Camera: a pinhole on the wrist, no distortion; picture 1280 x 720 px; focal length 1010.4 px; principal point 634.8 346.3 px. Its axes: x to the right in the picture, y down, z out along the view. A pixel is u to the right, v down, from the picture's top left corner.
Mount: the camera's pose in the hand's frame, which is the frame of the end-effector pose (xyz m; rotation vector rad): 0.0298 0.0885 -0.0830 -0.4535 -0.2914 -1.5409
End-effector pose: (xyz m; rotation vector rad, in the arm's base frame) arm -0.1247 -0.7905 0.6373 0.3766 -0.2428 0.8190
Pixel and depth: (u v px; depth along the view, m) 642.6 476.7 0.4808
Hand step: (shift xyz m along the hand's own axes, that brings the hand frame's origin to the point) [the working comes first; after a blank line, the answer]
In the camera's frame: 0.0037 0.0621 0.4808

0.1398 0.3028 0.3377
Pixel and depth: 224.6 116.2 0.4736
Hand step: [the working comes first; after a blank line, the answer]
In the camera's frame: -0.1923 -0.1079 0.4736

-0.0339 0.4785 0.2586
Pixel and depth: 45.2 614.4 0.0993
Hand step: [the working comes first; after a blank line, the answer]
In the camera's frame: -0.0579 0.0263 0.0993

0.0648 0.1846 -0.0242
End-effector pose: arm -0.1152 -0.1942 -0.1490 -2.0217 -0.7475 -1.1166
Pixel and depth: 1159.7 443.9 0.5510
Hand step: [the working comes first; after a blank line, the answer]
In the camera's frame: 0.2862 0.0532 0.5510

0.1438 0.0838 0.5297
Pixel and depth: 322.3 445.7 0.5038
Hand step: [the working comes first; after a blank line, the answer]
In the camera's frame: -0.1558 0.0496 0.5038

0.1264 0.4555 0.2865
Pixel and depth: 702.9 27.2 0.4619
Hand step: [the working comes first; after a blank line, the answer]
In the camera's frame: 0.0311 -0.1459 0.4619

-0.0684 0.2756 0.3540
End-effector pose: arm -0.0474 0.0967 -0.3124 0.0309 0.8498 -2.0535
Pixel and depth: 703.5 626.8 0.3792
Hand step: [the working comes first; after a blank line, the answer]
In the camera's frame: 0.0258 0.1053 0.3792

0.1730 0.2356 0.2537
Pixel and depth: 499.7 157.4 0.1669
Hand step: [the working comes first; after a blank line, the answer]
In the camera's frame: -0.0223 -0.0312 0.1669

0.0150 0.1853 0.0575
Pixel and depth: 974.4 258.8 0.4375
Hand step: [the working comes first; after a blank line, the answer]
In the camera's frame: 0.1470 -0.0379 0.4375

0.0389 0.1583 0.3747
